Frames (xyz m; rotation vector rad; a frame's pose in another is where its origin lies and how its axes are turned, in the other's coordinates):
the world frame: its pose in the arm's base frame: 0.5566 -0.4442 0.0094 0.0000 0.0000 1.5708
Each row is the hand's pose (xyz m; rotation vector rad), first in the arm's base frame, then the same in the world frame.
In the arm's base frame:
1: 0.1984 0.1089 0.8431 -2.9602 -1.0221 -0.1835
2: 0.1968 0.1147 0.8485 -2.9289 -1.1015 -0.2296
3: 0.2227 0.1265 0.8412 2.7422 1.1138 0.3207
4: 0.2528 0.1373 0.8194 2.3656 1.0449 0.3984
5: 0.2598 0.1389 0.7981 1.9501 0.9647 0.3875
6: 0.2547 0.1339 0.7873 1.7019 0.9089 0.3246
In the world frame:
1: 0.5531 0.3582 0.8337 2.7507 -1.3387 0.1317
2: 0.5589 0.3598 0.8391 2.7656 -1.2539 0.1619
3: 0.5707 0.3339 0.8318 2.6460 -1.1174 0.0517
4: 0.5815 0.3038 0.8100 2.3776 -0.9207 -0.2124
5: 0.5831 0.2968 0.7887 2.0806 -0.7034 -0.5165
6: 0.5781 0.3019 0.7779 1.8994 -0.5769 -0.7221

